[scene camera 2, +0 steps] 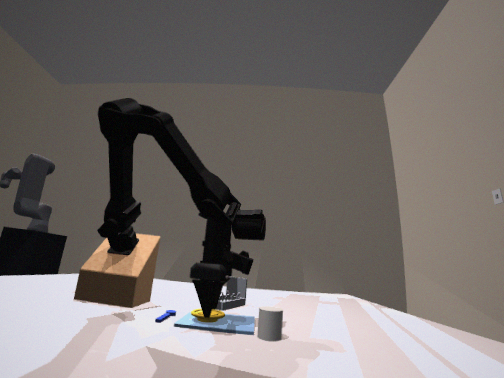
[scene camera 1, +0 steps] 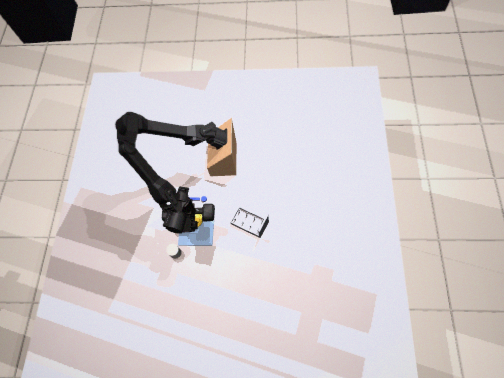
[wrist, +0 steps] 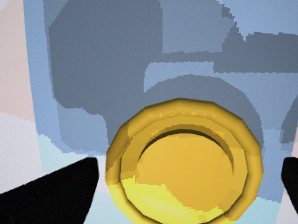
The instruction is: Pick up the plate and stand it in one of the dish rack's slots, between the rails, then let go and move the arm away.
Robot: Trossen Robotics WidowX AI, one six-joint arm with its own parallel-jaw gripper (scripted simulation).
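There's a grey dish rack that you'd see in scene camera 1 and in scene camera 2, but it's out of frame in the wrist view. On the rack, (scene camera 1: 264, 228) and (scene camera 2: 235, 296) are the same spot.
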